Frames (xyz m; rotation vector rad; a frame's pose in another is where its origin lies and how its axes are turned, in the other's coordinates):
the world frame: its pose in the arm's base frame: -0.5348 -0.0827 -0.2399 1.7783 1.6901 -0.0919
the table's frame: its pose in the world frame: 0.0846 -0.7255 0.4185 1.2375 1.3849 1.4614
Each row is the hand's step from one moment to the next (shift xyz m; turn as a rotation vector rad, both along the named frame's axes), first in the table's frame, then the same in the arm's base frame.
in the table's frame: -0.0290 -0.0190 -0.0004 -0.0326 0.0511 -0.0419
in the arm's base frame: -0.0313 0.0141 0.0047 -0.0294 -0.0516 -0.0436
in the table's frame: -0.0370 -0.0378 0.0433 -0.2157 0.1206 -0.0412
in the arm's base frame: -0.0281 0.0622 0.0036 -0.1721 -0.0411 -0.1774
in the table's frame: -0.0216 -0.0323 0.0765 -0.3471 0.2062 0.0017
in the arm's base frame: -0.0010 0.0856 -0.0055 -0.2490 -0.0117 -0.3176
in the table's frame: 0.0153 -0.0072 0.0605 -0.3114 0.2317 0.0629
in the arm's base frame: 0.0333 0.0528 -0.0070 -0.1881 0.0233 -0.3445
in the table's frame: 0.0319 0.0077 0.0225 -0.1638 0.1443 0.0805
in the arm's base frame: 0.0386 0.0095 -0.0009 -0.0755 0.0442 -0.2156
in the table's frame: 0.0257 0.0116 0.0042 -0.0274 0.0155 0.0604
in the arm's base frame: 0.0277 -0.0069 -0.0009 0.0018 0.0523 -0.0436
